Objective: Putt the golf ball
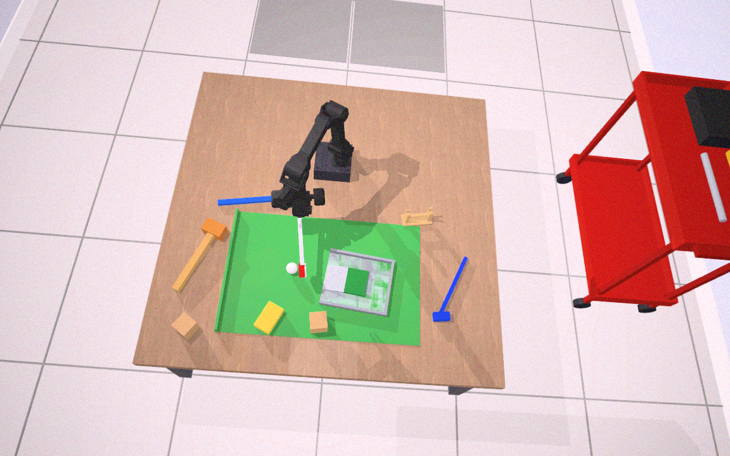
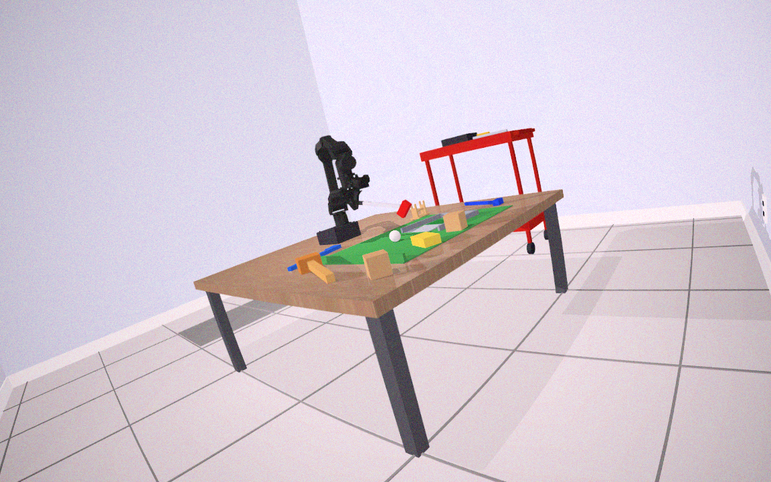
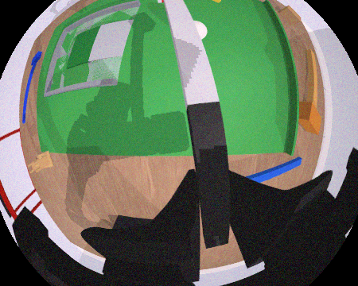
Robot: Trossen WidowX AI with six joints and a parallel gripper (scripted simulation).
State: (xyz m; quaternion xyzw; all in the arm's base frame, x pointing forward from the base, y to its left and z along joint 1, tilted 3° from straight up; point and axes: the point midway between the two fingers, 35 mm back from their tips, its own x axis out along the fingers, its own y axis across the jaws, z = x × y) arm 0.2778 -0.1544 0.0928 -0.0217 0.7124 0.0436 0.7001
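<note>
Now: the red putter 12 cm ahead of my gripper tip and 1 cm to the left of it. Round my gripper tip: green mat (20 cm ahead, 14 cm below, 10 cm to the left); white golf ball (19 cm ahead, 12 cm below, 2 cm to the right); yellow block (37 cm ahead, 13 cm below, 9 cm to the right).
</note>
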